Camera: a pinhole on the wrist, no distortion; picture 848 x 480 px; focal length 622.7 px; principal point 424.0 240.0 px. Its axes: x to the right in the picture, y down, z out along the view. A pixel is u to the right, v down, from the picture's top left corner.
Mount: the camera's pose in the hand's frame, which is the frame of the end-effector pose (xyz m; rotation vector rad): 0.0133 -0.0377 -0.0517 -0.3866 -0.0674 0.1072
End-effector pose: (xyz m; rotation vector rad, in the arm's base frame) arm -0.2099 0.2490 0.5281 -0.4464 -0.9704 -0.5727
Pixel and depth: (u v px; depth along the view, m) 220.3 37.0 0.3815
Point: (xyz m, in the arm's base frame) -0.5015 0.4653 0.5866
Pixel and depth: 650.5 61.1 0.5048
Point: -0.4175 0.5191 0.9040
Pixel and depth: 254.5 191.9 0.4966
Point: -0.4839 0.6083 0.5867
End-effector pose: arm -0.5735 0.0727 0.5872 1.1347 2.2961 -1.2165
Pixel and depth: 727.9 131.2 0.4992
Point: -0.6823 -0.1475 0.1364
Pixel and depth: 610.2 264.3 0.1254
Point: -0.5909 0.0472 0.5164
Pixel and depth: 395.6 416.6 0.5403
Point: -0.3330 -0.1749 0.2297
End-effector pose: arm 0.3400 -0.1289 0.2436 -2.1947 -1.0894 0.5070
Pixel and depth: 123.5 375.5 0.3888
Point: 0.1525 -0.2799 -0.0492
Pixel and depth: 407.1 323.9 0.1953
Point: 0.2980 -0.1217 0.1179
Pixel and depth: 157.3 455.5 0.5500
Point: 0.1352 -0.3685 -0.2262
